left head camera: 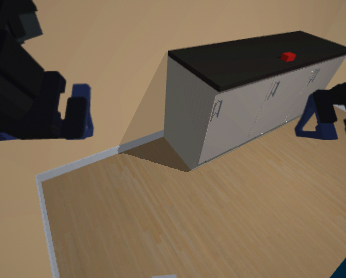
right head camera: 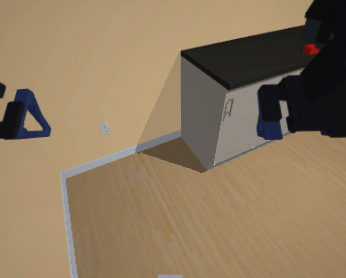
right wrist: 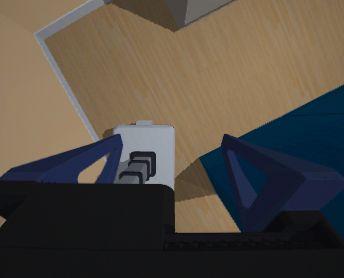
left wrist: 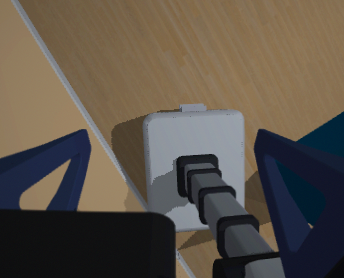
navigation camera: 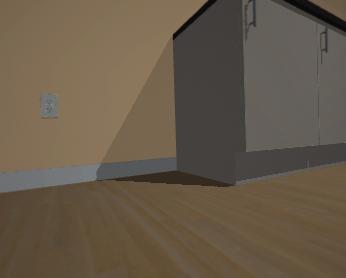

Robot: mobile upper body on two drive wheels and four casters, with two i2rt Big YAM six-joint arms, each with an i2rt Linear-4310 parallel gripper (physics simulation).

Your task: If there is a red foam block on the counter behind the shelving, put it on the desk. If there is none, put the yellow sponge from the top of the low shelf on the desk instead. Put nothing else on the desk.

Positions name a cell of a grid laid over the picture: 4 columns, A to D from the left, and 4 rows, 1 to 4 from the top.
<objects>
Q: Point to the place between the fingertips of my left gripper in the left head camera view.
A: A2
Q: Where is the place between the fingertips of my left gripper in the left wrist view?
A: C2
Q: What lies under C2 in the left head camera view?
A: A counter.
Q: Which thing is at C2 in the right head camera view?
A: A counter.
</objects>
